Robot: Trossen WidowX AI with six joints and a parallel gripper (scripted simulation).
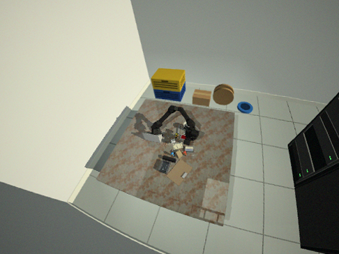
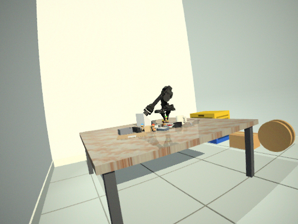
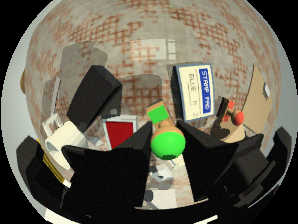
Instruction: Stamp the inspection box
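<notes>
Now: gripper tip 70 mm past the ink pad, 60 mm to the right of it and 70 mm above it. Also, from my gripper tip: stamp with red knob 130 mm to the right, 60 mm below; black box 120 mm to the left, 60 mm below; white mug 80 mm behind, 210 mm to the left, 40 mm below.
</notes>
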